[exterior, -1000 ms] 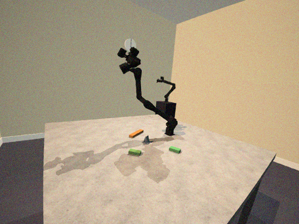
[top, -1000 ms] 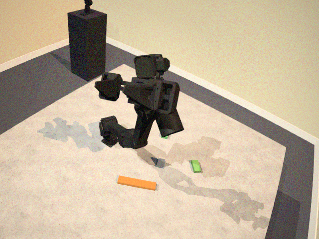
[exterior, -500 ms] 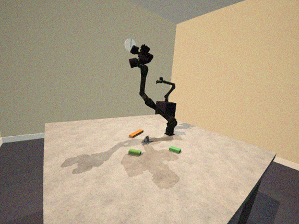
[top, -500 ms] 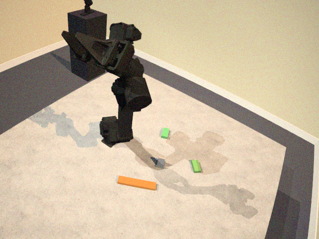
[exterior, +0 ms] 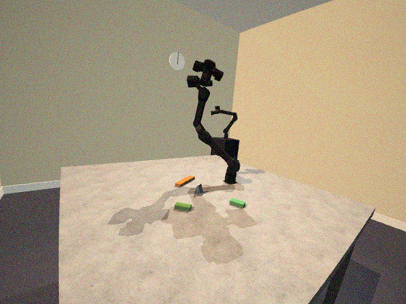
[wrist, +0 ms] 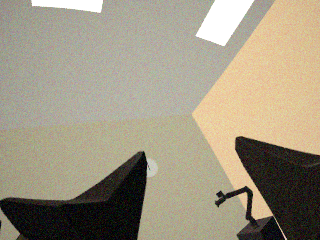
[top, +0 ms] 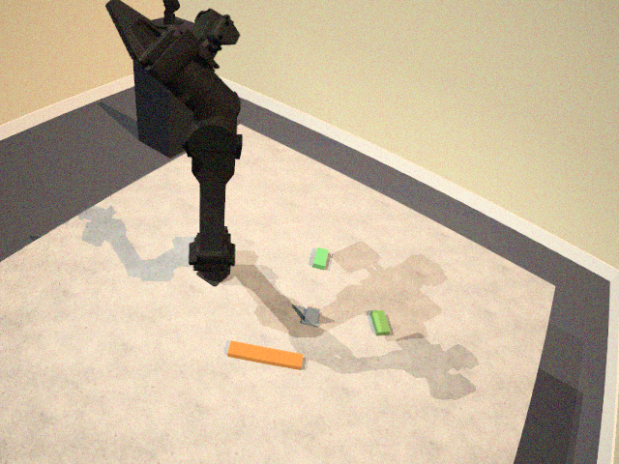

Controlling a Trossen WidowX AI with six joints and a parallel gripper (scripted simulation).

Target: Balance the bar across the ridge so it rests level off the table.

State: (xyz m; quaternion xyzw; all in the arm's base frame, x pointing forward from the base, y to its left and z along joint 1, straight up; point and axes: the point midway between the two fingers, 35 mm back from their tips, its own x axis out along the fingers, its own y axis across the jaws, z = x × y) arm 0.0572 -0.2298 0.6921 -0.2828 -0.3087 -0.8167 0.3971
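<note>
Now: gripper tip 21 cm short of the orange bar, 13 cm to the right of it and 71 cm above it.
</note>
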